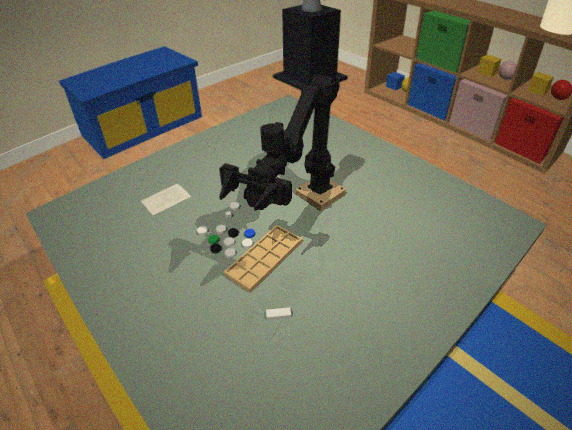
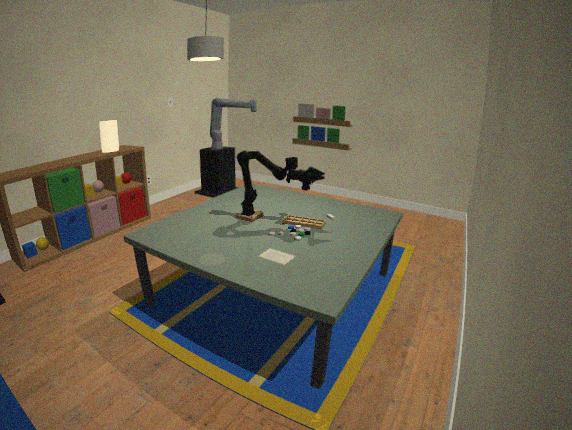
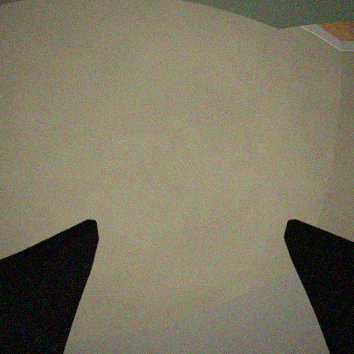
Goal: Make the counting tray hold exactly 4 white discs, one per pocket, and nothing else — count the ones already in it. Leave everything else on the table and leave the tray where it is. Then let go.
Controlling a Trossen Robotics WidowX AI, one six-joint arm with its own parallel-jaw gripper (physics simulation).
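Observation:
The wooden counting tray (image 1: pixel 237 281) (image 2: pixel 305 225) lies flat on the table, with two rows of pockets; no disc shows clearly in them. Beside it lie loose white or pale discs, among them one nearest the tray (image 1: pixel 247 242), one at the far left (image 1: pixel 202 230) and one nearer the arm (image 1: pixel 234 205). A blue disc (image 1: pixel 249 233), a green disc (image 1: pixel 214 239) and two black discs (image 1: pixel 233 232) (image 1: pixel 215 248) lie among them. My gripper (image 1: pixel 241 202) (image 2: pixel 316 182) (image 3: pixel 195 231) is open and empty, raised above the table on the discs' side of the tray.
A small pale piece (image 1: pixel 229 214) lies near the discs. A white block (image 1: pixel 278 312) (image 2: pixel 330 216) lies beyond the tray from the discs. A pale flat sheet (image 1: pixel 166 199) (image 2: pixel 277 256) lies on the table. The arm's wooden base (image 1: pixel 321 199) (image 2: pixel 249 216) stands near the tray's end.

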